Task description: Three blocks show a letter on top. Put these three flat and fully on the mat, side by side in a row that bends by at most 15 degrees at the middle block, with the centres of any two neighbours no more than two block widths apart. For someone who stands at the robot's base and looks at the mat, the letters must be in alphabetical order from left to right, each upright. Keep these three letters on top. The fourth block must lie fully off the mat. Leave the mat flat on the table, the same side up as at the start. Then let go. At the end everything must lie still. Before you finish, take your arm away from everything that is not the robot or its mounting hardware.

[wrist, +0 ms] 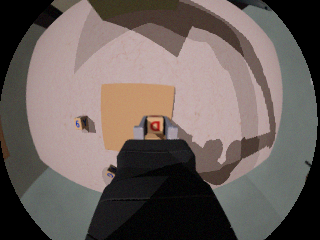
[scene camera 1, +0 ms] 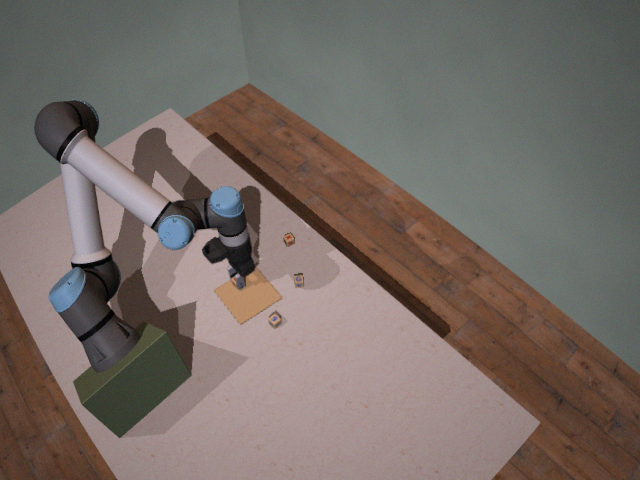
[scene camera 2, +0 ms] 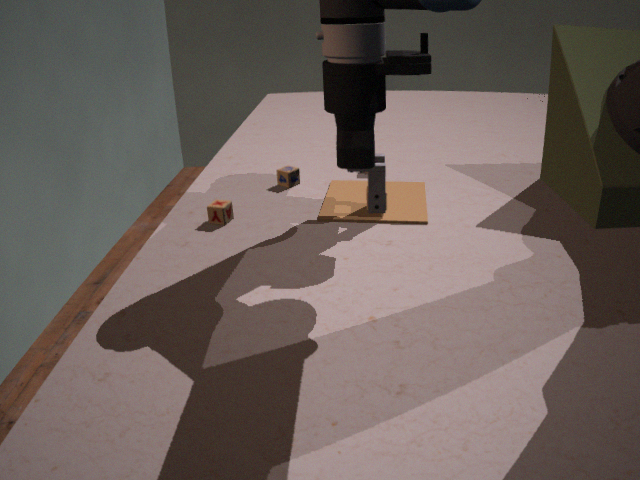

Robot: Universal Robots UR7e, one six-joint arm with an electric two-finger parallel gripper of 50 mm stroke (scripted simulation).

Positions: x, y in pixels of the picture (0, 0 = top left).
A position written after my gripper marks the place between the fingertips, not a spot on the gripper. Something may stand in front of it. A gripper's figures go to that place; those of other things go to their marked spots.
Scene:
My gripper (wrist: 155, 121) is 0.17 m from the lens. A tan mat (wrist: 123, 105) is 0.17 m from the lens.

